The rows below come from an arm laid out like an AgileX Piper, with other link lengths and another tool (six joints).
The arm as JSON. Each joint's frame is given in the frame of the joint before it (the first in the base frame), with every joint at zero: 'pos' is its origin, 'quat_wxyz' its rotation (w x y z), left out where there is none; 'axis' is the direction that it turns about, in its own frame. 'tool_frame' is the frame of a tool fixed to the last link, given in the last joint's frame.
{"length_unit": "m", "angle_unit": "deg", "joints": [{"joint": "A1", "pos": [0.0, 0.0, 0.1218], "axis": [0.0, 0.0, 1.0]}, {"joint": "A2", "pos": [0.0, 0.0, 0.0], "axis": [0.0, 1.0, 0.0]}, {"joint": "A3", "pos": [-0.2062, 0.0, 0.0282], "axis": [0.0, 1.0, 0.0]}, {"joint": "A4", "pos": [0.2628, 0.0, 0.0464], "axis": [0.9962, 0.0, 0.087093]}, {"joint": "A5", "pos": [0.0, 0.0, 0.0], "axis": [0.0, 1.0, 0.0]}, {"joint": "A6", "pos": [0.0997, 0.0, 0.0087], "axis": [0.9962, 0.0, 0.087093]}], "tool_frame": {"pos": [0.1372, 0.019, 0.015], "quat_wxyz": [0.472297, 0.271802, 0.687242, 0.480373]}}
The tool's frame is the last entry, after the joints.
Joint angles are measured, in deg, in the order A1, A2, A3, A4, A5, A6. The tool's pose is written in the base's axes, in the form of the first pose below.
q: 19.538, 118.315, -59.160, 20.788, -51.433, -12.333
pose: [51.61 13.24 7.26 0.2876 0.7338 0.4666 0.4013]
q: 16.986, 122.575, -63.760, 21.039, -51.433, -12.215
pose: [53.44 11.24 6.53 0.3054 0.7242 0.4598 0.4133]
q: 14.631, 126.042, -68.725, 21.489, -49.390, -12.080
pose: [55.25 9.45 5.92 0.3253 0.7168 0.4552 0.4161]
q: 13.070, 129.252, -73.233, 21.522, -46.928, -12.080
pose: [56.67 8.47 5.04 0.3380 0.7161 0.4511 0.4117]
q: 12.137, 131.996, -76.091, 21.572, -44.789, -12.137
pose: [57.39 7.89 3.52 0.3492 0.7210 0.4446 0.4007]
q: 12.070, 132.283, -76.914, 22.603, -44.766, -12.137
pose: [57.66 7.58 3.77 0.3558 0.7142 0.4474 0.4040]
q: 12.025, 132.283, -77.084, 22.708, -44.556, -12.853
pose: [57.72 7.55 3.78 0.3540 0.7169 0.4435 0.4051]
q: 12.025, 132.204, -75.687, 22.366, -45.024, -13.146
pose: [57.23 7.49 3.04 0.3530 0.7235 0.4365 0.4018]
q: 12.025, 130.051, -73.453, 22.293, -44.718, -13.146
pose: [56.68 7.43 3.45 0.3534 0.7253 0.4356 0.3991]
